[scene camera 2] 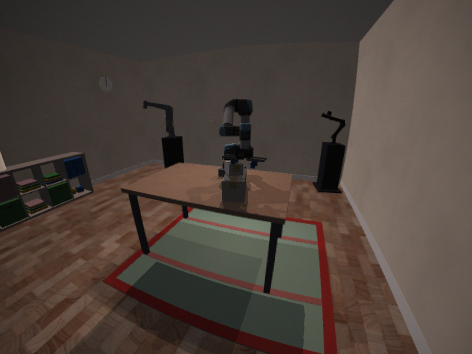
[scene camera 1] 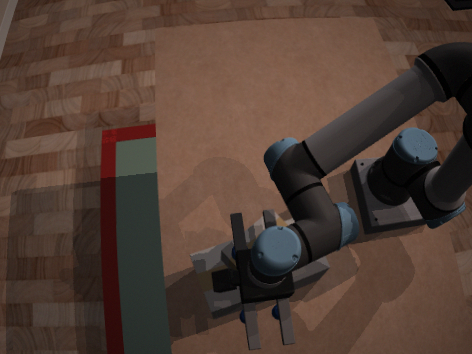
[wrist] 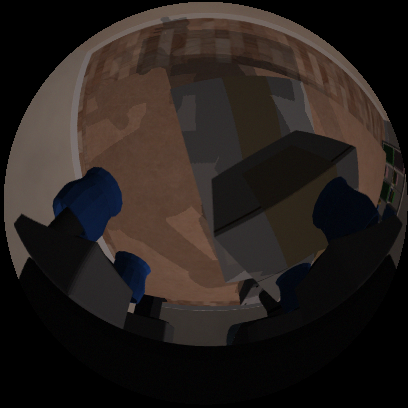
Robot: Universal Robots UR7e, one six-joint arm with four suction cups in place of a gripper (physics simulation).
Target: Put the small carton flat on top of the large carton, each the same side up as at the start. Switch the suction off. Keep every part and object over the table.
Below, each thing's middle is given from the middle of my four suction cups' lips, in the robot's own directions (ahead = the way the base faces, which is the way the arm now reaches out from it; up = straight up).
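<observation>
My suction cup: 50 mm above the small carton (wrist: pixel 262 206), 80 mm to the left of it, 30 mm past it. Large carton (scene camera 1: pixel 208 260): 170 mm below my suction cup, 70 mm to the right of it, 30 mm behind it. Of the things named here, small carton nearest to my suction cup, going by their middles.
</observation>
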